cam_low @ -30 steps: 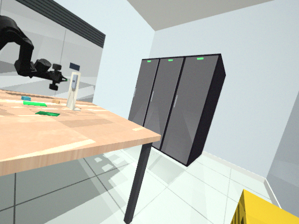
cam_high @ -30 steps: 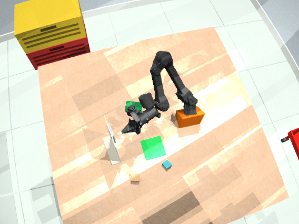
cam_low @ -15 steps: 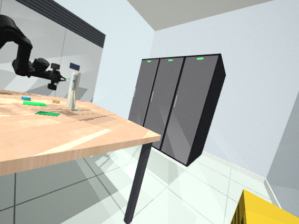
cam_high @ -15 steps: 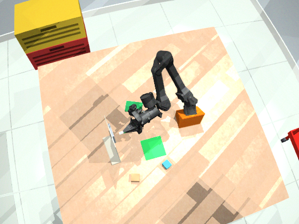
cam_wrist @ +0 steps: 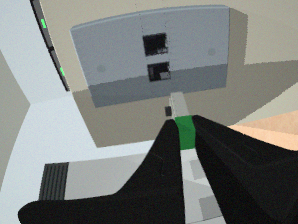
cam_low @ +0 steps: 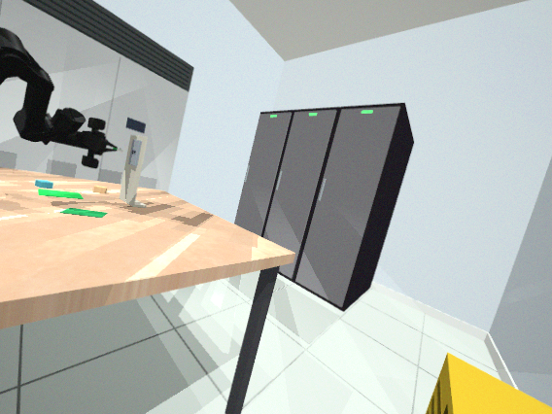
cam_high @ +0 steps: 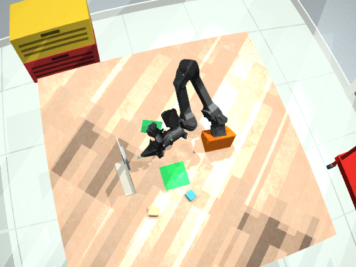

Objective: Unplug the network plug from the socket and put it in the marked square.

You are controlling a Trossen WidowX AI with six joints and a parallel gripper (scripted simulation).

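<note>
Right now the green marked square is 14 cm behind my gripper tip, 4 cm to the left of it and 23 cm below it. Round my gripper tip: pale panel: 8 cm ahead, 1 cm to the left, 9 cm below; tan block: 2 cm behind, 20 cm to the left, 21 cm below; network plug: 1 cm ahead.
</note>
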